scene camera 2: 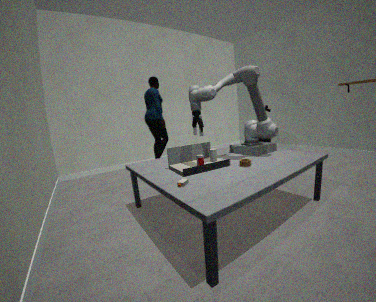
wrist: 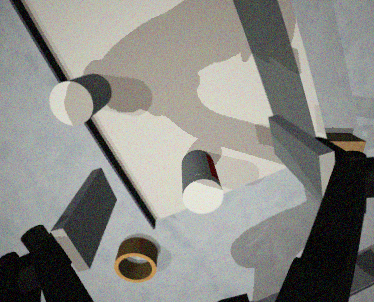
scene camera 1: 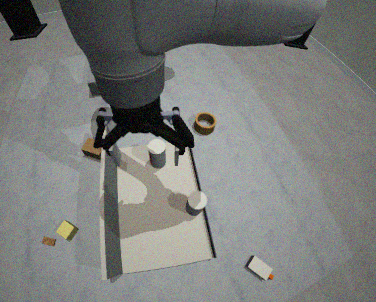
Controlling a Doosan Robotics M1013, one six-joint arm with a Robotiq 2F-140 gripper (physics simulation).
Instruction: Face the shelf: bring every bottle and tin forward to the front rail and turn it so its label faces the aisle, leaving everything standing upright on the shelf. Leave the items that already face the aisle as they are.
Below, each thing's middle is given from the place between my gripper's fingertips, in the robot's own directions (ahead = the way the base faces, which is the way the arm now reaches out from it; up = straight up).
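Scene:
From my hand, the shelf back wall (scene camera 1: 111, 263) is 40 mm ahead, 140 mm to the right and 190 mm below. The shelf board (scene camera 1: 156, 232) is 20 mm ahead of my hand and 10 mm to the left of it, and 270 mm below it. As for the brown tape ring (wrist: 139, 247), I find it far behind my hand, a fair way to the left of it and far below it.

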